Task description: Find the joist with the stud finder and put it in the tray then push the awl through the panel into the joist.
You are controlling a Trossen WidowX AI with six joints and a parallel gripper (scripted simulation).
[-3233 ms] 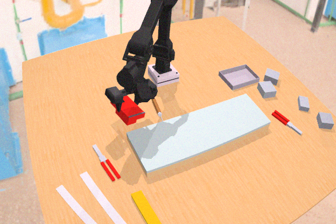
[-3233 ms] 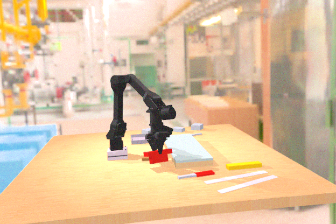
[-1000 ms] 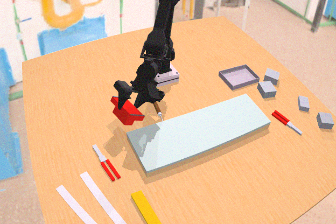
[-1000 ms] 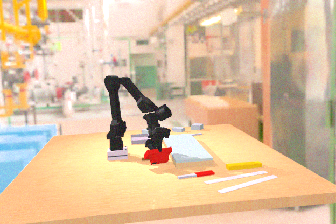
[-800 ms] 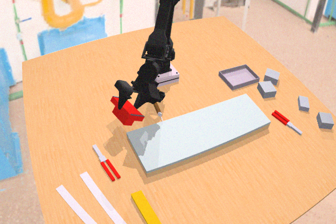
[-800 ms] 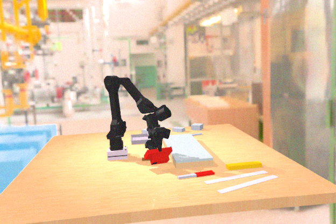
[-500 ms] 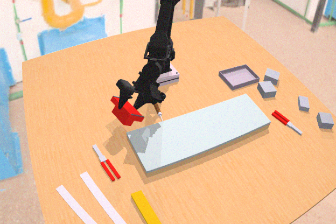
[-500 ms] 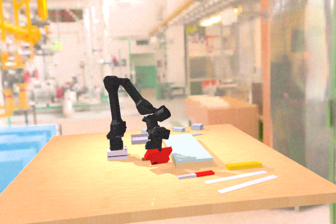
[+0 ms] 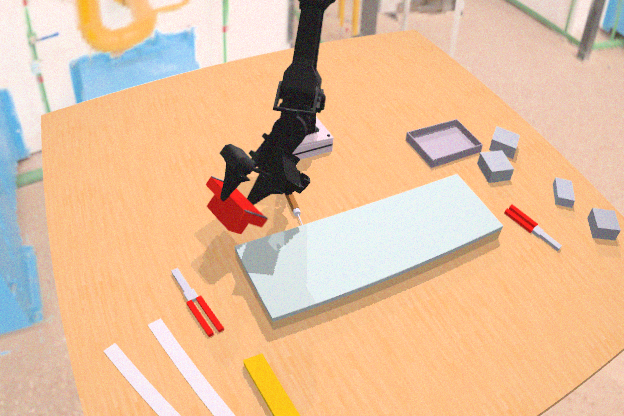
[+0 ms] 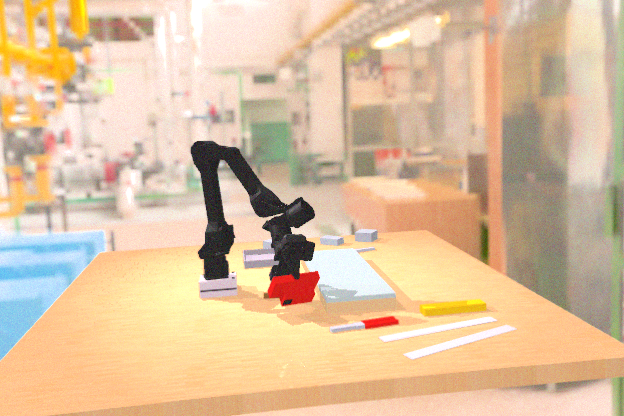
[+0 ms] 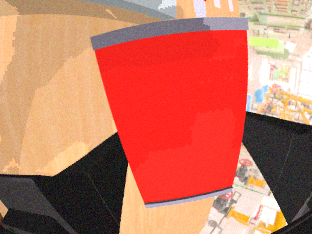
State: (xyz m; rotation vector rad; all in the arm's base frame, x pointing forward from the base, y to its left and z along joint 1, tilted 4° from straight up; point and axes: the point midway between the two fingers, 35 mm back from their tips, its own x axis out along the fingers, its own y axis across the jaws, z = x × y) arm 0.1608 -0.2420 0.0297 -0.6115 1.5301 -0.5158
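Right now the awl is 13 cm to the left of my gripper tip, 6 cm below it and 2 cm ahead of it. Also, from my gripper tip: red stud finder (2 cm to the right, 2 cm below, 1 cm behind); yellow strip (37 cm ahead, 15 cm to the right, 6 cm below); lilac tray (56 cm to the left, 5 cm below, 4 cm ahead).
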